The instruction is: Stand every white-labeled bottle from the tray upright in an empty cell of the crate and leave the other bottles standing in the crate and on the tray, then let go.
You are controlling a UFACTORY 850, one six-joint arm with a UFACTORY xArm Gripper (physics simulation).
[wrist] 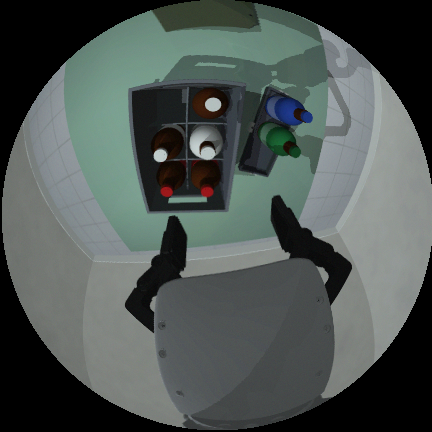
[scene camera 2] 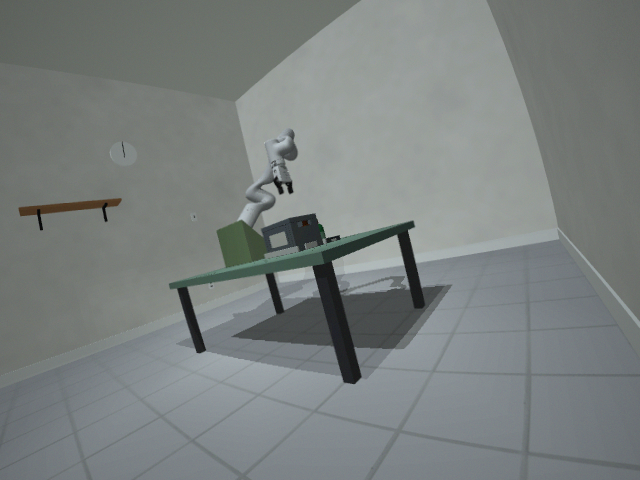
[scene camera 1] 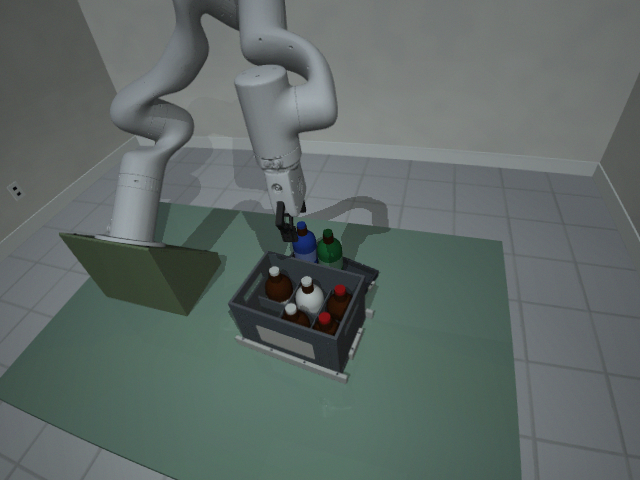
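The dark grey crate [scene camera 1: 248,316] [scene camera 2: 292,235] [wrist: 188,84] has six cells. A white bottle with a white cap [scene camera 1: 309,298] [wrist: 205,140] stands upright in its middle cell on the tray side. Brown bottles with white caps [scene camera 1: 278,287] [wrist: 168,142] and brown bottles with red caps [scene camera 1: 339,305] [wrist: 205,175] stand in other cells. One corner cell is empty. On the dark tray [scene camera 1: 368,271] [wrist: 250,162] stand a blue bottle [scene camera 1: 305,245] [wrist: 286,110] and a green bottle [scene camera 1: 329,251] [wrist: 280,139]. My gripper [scene camera 2: 285,192] [wrist: 225,216] is open and empty, above and apart from the crate and bottles.
Pale rails [scene camera 1: 292,357] lie along the crate's base on the green table [scene camera 1: 413,392] [scene camera 2: 361,240]. A green block [scene camera 1: 134,276] [scene camera 2: 237,245] under the arm's base stands beside the crate. The tray is close behind the crate in the first scene view.
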